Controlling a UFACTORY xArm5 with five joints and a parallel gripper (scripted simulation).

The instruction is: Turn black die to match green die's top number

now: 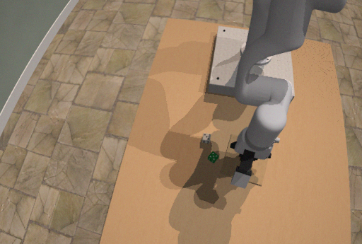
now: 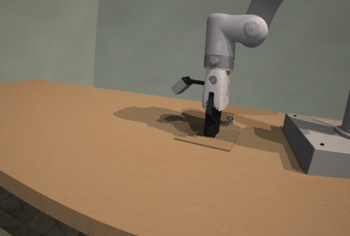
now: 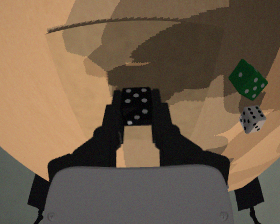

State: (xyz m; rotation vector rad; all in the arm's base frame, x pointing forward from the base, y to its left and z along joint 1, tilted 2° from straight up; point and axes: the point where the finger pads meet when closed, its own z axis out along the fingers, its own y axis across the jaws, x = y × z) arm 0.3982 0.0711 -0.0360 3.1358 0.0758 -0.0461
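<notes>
Right now my hand is 1 cm above the black die. From my hand the other things lie so: tan mat: 2 cm below; then green die: 10 cm to the right, 4 cm ahead, 1 cm below; then white die: 14 cm to the right, 2 cm behind, 1 cm below.
</notes>
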